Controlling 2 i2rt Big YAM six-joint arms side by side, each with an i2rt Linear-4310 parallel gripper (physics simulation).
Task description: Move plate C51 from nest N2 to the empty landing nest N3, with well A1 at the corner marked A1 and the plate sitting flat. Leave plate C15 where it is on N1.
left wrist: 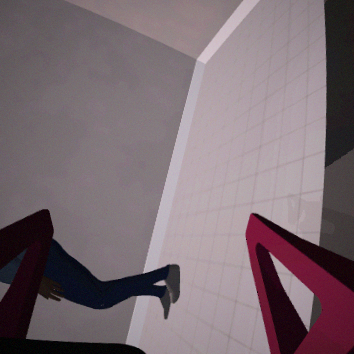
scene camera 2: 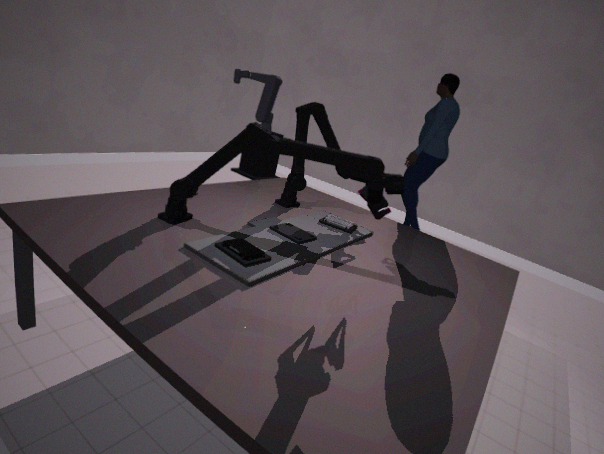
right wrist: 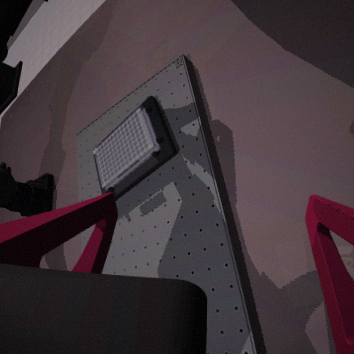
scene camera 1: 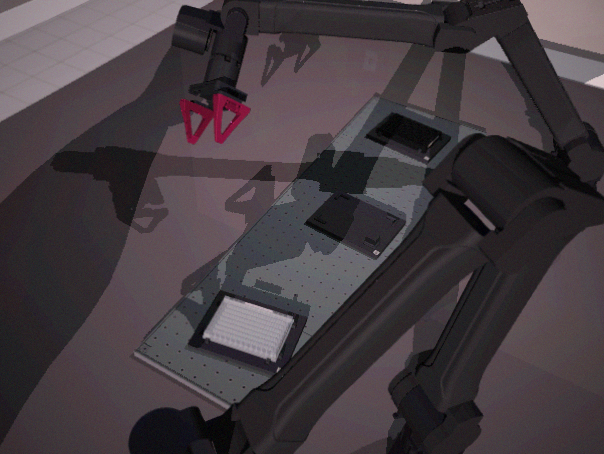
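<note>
A white well plate sits in a dark nest at the near left end of the board in scene camera 1. A black plate sits in the nest at the opposite end. The empty nest lies between them. I cannot read the plate or nest labels. My right gripper is open and empty, raised over the table to the left of the board's far half in scene camera 1. My left gripper is open and empty, facing wall and floor, away from the plates.
The perforated board carries the nests. My left arm crosses along its right edge in scene camera 1. In scene camera 2 my right arm hides the left gripper. A person stands beyond the table.
</note>
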